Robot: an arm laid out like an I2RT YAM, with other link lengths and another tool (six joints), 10 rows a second.
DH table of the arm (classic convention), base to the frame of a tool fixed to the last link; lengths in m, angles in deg. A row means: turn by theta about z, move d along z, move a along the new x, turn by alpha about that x. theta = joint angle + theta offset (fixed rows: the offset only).
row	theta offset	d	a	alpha
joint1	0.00	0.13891	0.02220	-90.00
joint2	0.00	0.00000	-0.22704	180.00
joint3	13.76	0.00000	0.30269	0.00
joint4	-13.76	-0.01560	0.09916	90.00
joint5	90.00	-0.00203	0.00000	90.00
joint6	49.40	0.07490	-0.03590	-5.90
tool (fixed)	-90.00	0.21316	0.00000	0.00
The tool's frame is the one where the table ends.
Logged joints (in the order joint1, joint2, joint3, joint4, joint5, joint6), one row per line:
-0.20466 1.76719 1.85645 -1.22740 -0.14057 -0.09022
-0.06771 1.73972 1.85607 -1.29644 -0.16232 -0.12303
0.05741 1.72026 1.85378 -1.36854 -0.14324 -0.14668
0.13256 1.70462 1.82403 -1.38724 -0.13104 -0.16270
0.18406 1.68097 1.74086 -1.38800 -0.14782 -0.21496
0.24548 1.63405 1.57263 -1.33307 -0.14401 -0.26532
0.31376 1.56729 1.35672 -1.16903 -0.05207 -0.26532
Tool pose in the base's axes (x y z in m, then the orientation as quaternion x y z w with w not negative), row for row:
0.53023 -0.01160 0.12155 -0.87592 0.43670 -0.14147 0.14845
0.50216 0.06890 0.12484 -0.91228 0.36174 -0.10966 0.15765
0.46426 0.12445 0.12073 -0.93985 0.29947 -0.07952 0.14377
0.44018 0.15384 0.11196 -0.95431 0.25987 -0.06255 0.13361
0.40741 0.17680 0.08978 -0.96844 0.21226 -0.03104 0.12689
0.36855 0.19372 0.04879 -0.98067 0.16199 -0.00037 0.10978
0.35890 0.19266 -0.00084 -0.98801 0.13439 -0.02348 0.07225
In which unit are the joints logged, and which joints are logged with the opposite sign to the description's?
The joints are logged in radians. Opposite sign: none.
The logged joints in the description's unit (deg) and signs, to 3 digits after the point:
-11.726 101.253 106.367 -70.325 -8.054 -5.169
-3.879 99.679 106.345 -74.281 -9.300 -7.049
3.289 98.564 106.214 -78.412 -8.207 -8.404
7.595 97.668 104.509 -79.483 -7.508 -9.322
10.546 96.312 99.744 -79.527 -8.469 -12.316
14.065 93.624 90.105 -76.379 -8.251 -15.202
17.977 89.799 77.734 -66.980 -2.983 -15.202

